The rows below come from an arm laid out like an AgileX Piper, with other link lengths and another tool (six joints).
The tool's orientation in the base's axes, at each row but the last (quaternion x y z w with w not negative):
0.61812 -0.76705 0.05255 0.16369
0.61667 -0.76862 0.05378 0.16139
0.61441 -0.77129 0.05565 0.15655
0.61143 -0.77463 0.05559 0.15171
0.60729 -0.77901 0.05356 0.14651
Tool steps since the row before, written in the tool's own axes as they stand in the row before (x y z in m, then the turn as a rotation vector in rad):
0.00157 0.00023 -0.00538 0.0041 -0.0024 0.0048
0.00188 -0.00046 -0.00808 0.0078 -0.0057 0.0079
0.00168 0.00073 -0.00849 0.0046 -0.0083 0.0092
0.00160 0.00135 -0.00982 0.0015 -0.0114 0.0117
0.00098 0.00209 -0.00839 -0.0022 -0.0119 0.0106
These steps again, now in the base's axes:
0.00049 0.00011 0.00559 0.0007 -0.0057 -0.0035
0.00156 0.00042 0.00815 0.0026 -0.0108 -0.0057
0.00044 0.00097 0.00862 0.0055 -0.0088 -0.0082
0.00001 0.00151 0.00993 0.0087 -0.0074 -0.0118
-0.00086 0.00182 0.00847 0.0102 -0.0038 -0.0119

